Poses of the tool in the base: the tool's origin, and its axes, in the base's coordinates. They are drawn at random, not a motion.
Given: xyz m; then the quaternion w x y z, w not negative.
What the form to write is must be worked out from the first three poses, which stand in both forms.
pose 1, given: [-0.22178, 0.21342, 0.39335, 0.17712, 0.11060, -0.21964, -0.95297]
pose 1, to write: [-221.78, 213.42, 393.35, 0.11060, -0.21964, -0.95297, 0.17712]
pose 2, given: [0.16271, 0.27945, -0.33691, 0.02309, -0.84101, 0.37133, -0.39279]
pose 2, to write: [162.71, 279.45, -336.91, -0.84101, 0.37133, -0.39279, 0.02309]
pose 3, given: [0.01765, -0.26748, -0.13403, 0.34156, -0.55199, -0.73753, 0.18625]
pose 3, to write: [17.65, -267.48, -134.03, -0.55199, -0.73753, 0.18625, 0.34156]
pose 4, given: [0.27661, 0.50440, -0.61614, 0.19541, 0.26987, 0.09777, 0.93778]
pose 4, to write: [276.61, 504.40, -616.14, 0.26987, 0.09777, 0.93778, 0.19541]
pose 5, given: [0.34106, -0.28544, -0.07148, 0.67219, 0.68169, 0.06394, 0.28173]
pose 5, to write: [341.06, -285.44, -71.48, 0.68169, 0.06394, 0.28173, 0.67219]
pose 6, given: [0.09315, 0.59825, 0.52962, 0.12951, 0.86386, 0.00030, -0.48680]
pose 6, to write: [93.15, 598.25, 529.62, 0.86386, 0.00030, -0.48680, 0.12951]
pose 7, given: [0.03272, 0.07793, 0.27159, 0.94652, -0.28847, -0.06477, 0.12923]
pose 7, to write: [32.72, 77.93, 271.59, -0.28847, -0.06477, 0.12923, 0.94652]
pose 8, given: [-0.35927, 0.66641, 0.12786, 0.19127, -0.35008, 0.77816, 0.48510]
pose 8, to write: [-359.27, 666.41, 127.86, -0.35008, 0.77816, 0.48510, 0.19127]
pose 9, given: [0.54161, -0.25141, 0.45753, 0.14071, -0.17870, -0.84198, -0.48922]
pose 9, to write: [541.61, -251.41, 457.53, -0.17870, -0.84198, -0.48922, 0.14071]
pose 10, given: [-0.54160, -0.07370, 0.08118, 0.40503, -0.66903, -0.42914, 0.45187]
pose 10, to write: [-541.60, -73.70, 81.18, -0.66903, -0.42914, 0.45187, 0.40503]
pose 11, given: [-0.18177, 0.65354, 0.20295, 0.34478, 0.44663, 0.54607, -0.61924]
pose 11, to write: [-181.77, 653.54, 202.95, 0.44663, 0.54607, -0.61924, 0.34478]
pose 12, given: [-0.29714, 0.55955, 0.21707, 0.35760, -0.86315, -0.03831, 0.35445]
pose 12, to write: [-297.14, 559.55, 217.07, -0.86315, -0.03831, 0.35445, 0.35760]
